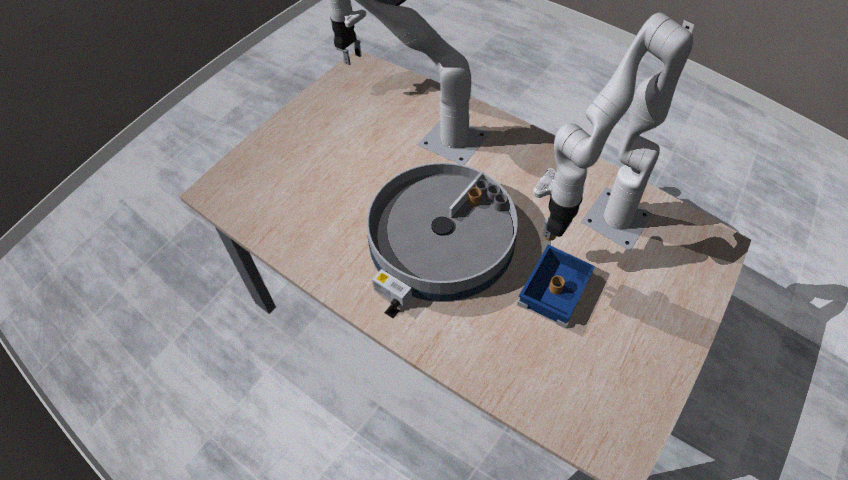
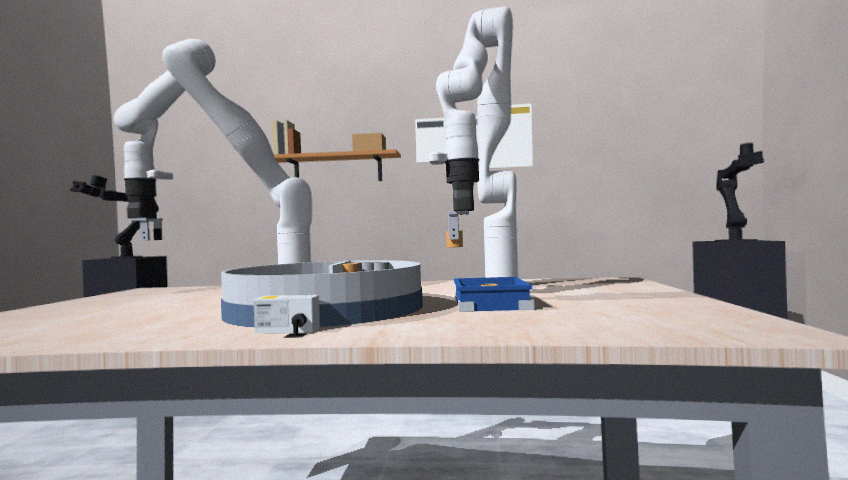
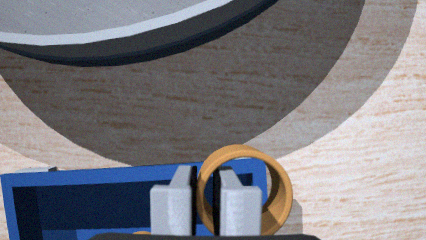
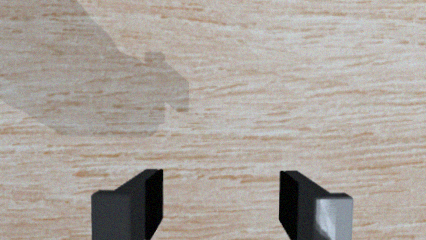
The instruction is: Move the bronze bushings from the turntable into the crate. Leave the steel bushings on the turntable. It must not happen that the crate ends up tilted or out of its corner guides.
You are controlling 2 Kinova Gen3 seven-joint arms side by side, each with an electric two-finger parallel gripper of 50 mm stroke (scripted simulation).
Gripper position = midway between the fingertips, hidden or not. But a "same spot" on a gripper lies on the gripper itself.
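The left gripper shows in image 1 and in image 2, and on the left gripper [image 1: 557, 224] and [image 2: 465, 192] are the same spot. A blue crate shows in image 1 and in image 2 as well, and on the blue crate [image 1: 537, 307] and [image 2: 486, 298] are the same spot. The left gripper also appears in image 3 [204, 190], while the blue crate appears in image 3 [44, 203]. In image 4 the left gripper is out of frame, and in image 4 the blue crate is out of frame too.
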